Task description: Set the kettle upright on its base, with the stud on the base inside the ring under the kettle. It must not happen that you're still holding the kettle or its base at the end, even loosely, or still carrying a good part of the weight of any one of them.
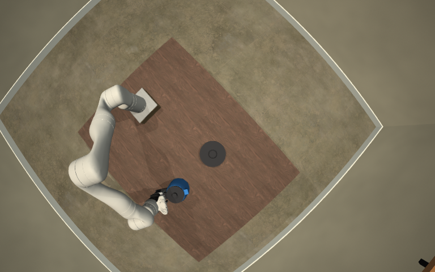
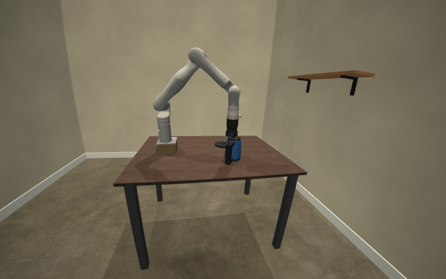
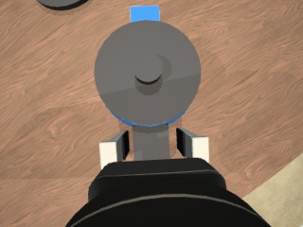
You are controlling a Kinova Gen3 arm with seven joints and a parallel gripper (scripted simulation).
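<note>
Now: hand 2 cm short of the blue kettle, 3 cm to the right of it and 6 cm above it. The rest, counted from my hand: round dark base (5 cm ahead, 34 cm to the left, 14 cm below).
</note>
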